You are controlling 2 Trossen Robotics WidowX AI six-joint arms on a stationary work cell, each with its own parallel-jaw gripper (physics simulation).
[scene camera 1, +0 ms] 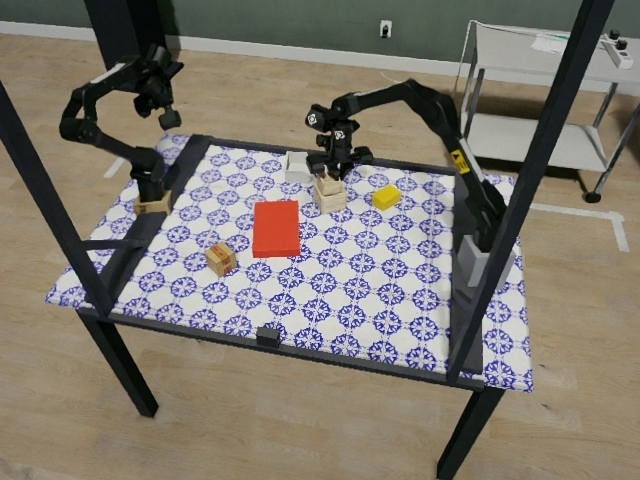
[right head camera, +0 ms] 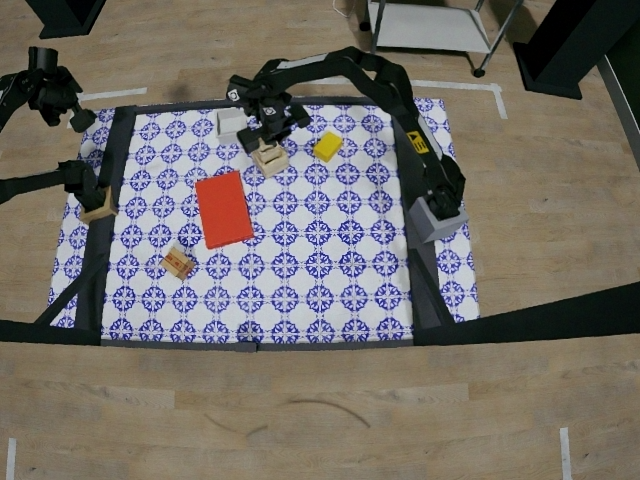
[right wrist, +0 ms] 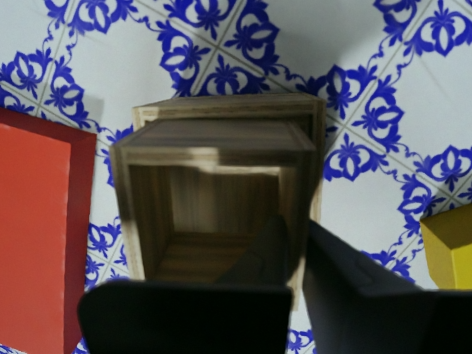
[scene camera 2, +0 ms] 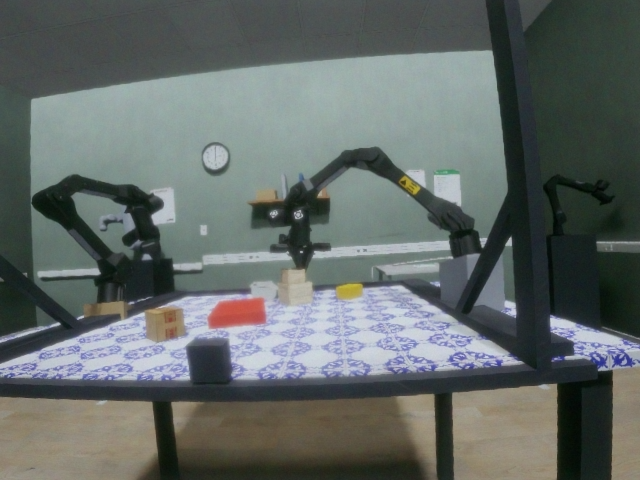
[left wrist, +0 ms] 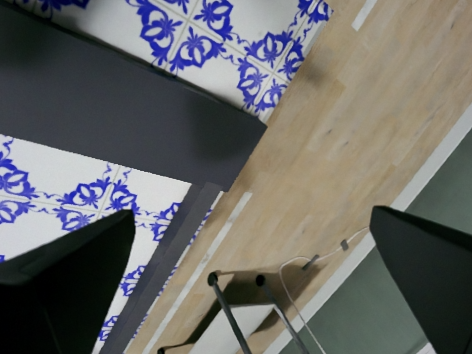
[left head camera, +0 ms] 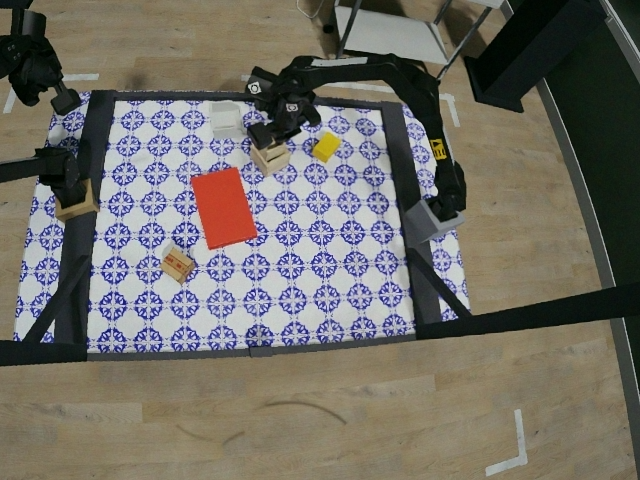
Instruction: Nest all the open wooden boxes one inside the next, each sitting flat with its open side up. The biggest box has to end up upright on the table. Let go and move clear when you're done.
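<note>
A larger open wooden box point(left head camera: 279, 166) point(right head camera: 275, 168) point(scene camera 1: 333, 203) point(scene camera 2: 295, 294) point(right wrist: 225, 101) stands upright on the table. My right gripper point(scene camera 1: 337, 173) point(scene camera 2: 301, 264) point(right wrist: 288, 226) is shut on one wall of a smaller wooden box point(scene camera 1: 330, 187) point(scene camera 2: 293, 276) point(right wrist: 215, 136), one finger inside it. The smaller box has its open side up and sits over the larger box's opening, its upper part standing above the rim. How deep it reaches, and whether anything lies beneath it, is hidden. My left gripper point(scene camera 1: 156, 113) point(left wrist: 254, 219) is open and empty above the table's back left corner.
A red slab point(left head camera: 224, 207) point(scene camera 1: 276, 228) lies left of the boxes. A yellow block point(left head camera: 326, 146) point(scene camera 1: 386, 197) is at their right. A white open container point(left head camera: 225, 118) point(scene camera 1: 298, 166) stands behind them. A small printed carton point(left head camera: 177, 265) point(scene camera 1: 220, 258) is nearer the front left.
</note>
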